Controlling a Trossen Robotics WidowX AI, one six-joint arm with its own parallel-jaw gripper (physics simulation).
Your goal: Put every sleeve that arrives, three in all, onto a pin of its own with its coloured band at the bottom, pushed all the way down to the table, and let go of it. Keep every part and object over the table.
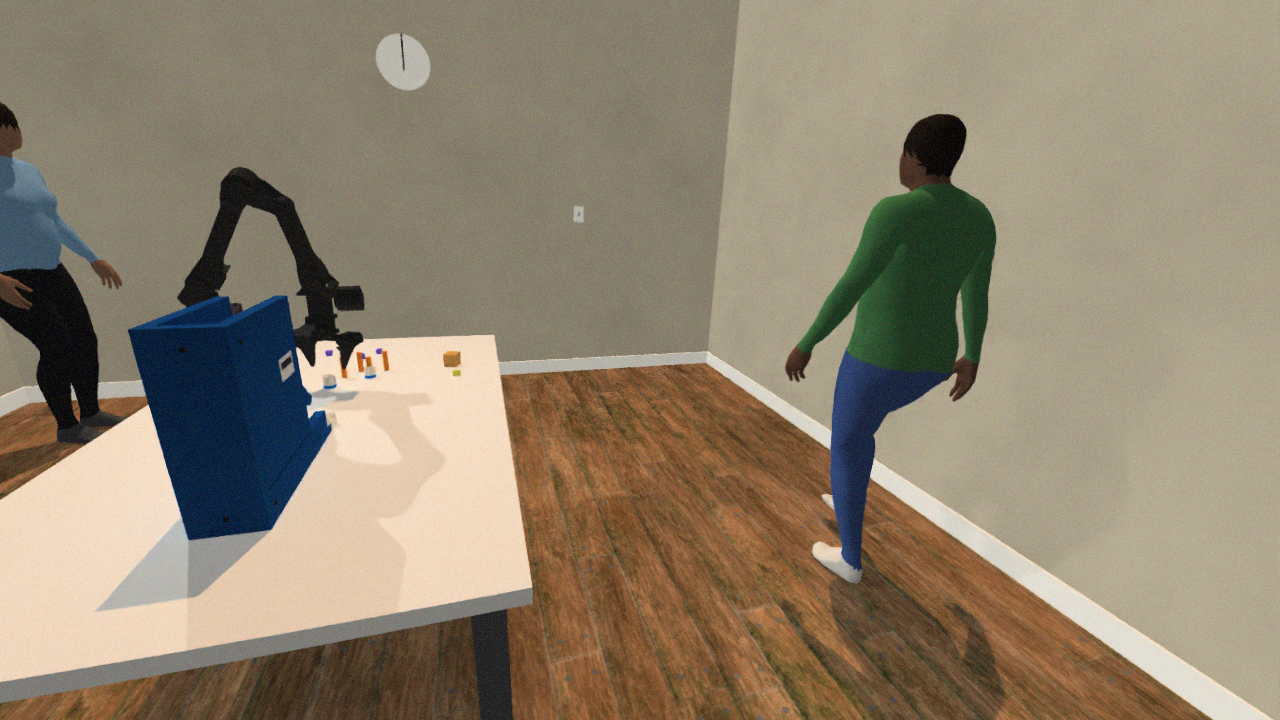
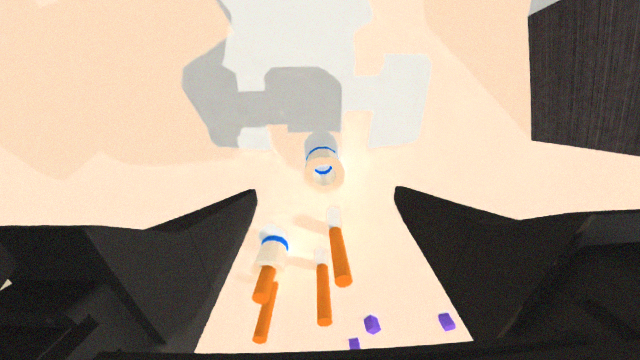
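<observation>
A white sleeve (image 1: 370, 372) (image 2: 270, 256) is around one orange pin, its blue band low, near the table; the pin's top (image 2: 262, 292) sticks out. Three other orange pins (image 2: 340, 257) (image 2: 323, 295) (image 2: 265, 315) stand bare. A second white sleeve (image 1: 329, 381) (image 2: 320, 141) stands upright off the pins, blue band at its lower end, open end up. My gripper (image 1: 329, 365) (image 2: 326, 194) is open and empty, above this loose sleeve, with its fingers wide to either side. A pale piece (image 1: 331, 418) shows partly at the foot of the blue dispenser; I cannot tell what it is.
The tall blue dispenser (image 1: 241, 420) stands on the white table (image 1: 447, 537). Purple blocks (image 2: 372, 324) (image 2: 446, 321) (image 2: 354, 343) lie beyond the pins. An orange-brown box (image 1: 452, 359) and a yellow-green block (image 1: 456, 372) are near the table's side edge. Two people stand away from the table.
</observation>
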